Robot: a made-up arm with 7 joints. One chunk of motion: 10 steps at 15 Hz.
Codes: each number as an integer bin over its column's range. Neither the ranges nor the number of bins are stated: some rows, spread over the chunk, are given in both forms.
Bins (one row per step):
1: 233 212 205 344 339 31
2: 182 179 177 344 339 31
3: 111 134 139 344 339 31
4: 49 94 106 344 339 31
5: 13 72 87 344 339 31
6: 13 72 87 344 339 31
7: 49 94 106 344 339 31
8: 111 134 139 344 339 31
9: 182 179 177 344 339 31
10: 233 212 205 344 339 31
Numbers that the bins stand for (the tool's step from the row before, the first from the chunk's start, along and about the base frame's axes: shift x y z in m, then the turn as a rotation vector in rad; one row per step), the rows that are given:
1: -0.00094 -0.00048 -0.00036 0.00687 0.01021 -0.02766
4: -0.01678 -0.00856 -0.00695 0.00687 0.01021 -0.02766
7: -0.01678 -0.00856 -0.00695 0.00687 0.01021 -0.02766
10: -0.00094 -0.00048 -0.00036 0.00687 0.01021 -0.02766
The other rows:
2: -0.00533 -0.00274 -0.00222 0.00687 0.01021 -0.02766
3: -0.01144 -0.00582 -0.00475 0.00687 0.01021 -0.02766
5: -0.01988 -0.01007 -0.00821 0.00687 0.01021 -0.02766
6: -0.01988 -0.01007 -0.00821 0.00687 0.01021 -0.02766
8: -0.01144 -0.00582 -0.00475 0.00687 0.01021 -0.02766
9: -0.00533 -0.00274 -0.00222 0.00687 0.01021 -0.02766

